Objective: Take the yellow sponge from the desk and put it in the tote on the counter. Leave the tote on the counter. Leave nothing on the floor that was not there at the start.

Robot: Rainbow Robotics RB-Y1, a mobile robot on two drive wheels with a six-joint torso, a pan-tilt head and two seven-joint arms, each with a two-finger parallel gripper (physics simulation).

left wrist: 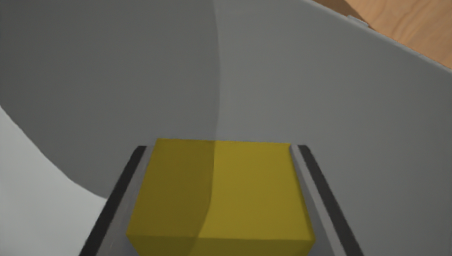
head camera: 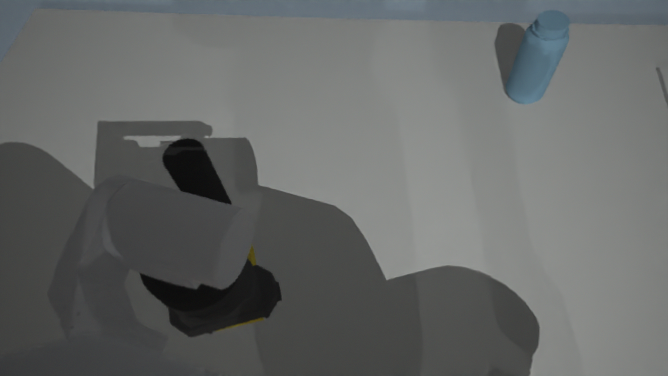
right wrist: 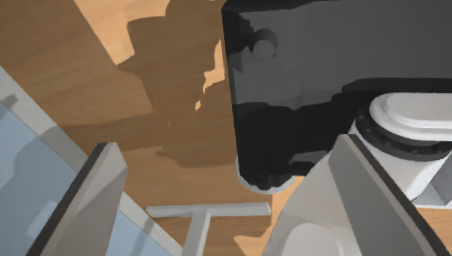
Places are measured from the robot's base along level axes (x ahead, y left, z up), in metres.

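Where they show: left gripper, fingertip midpoint: (left wrist: 222, 159) (head camera: 238, 318); right gripper, fingertip midpoint: (right wrist: 228, 152).
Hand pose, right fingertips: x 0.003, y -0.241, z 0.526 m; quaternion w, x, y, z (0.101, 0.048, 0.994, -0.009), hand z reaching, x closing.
Things, the pixels of their top centre, and the offset from my right fingertips. "*": a spot on its surface instead. Level surfaces: height alone.
- yellow sponge, surface spot: (left wrist: 221, 197) * dx +0.123, dy +0.456, dz +0.313 m
- light blue bottle, middle of its top: (head camera: 553, 20) dx +0.713, dy +0.156, dz +0.360 m
- wooden floor, its level: dz -0.526 m
The yellow sponge (left wrist: 221, 197) sits squarely between the two fingers of my left gripper (left wrist: 222, 159), which is shut on it above the grey desk top. In the head camera view the left gripper (head camera: 233, 299) is at the lower left, mostly hidden under my forearm, and only thin yellow edges of the sponge (head camera: 252, 256) show beside it. My right gripper (right wrist: 228, 152) is open and empty, hanging low beside my own dark base above the wooden floor. The tote is not in view.
A light blue bottle (head camera: 537, 58) stands at the desk's far right. The desk's edge and the wooden floor (left wrist: 414, 24) show at the upper right of the left wrist view. A grey frame with a blue panel (right wrist: 31, 169) is near the right gripper.
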